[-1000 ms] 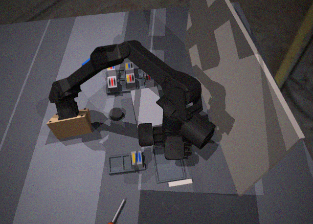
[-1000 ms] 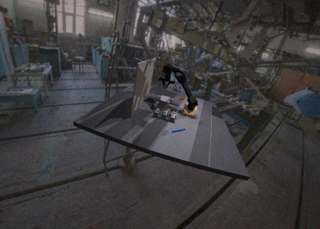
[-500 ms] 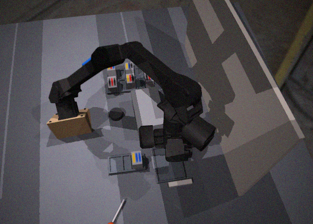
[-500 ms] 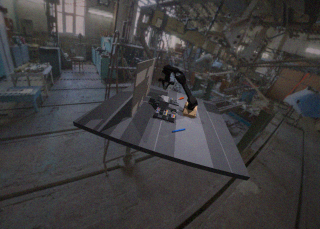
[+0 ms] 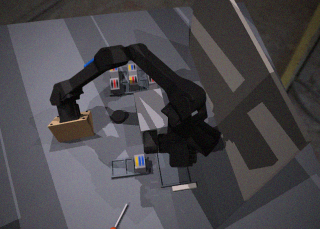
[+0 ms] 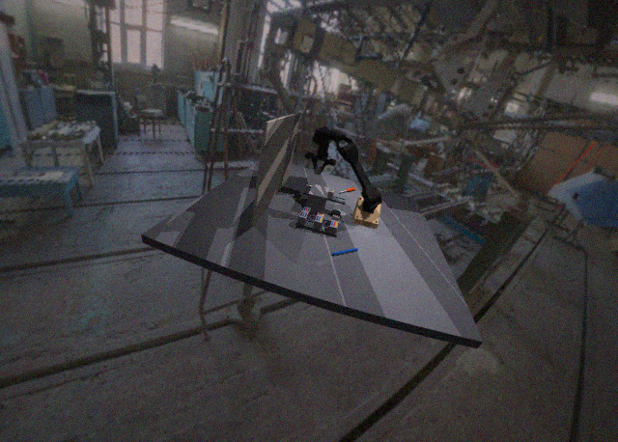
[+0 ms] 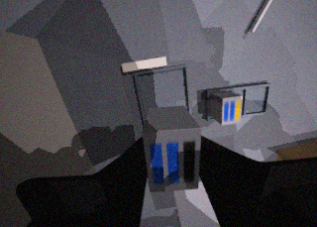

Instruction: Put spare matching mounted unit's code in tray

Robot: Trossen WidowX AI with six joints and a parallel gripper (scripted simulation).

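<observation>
The tray is 1 cm behind my gripper tip and 14 cm below it. Round my gripper tip: grey spare block (2 cm above); tall panel (21 cm ahead, 18 cm to the left, 9 cm above); flat holder (15 cm behind, 4 cm to the left, 13 cm below).
</observation>
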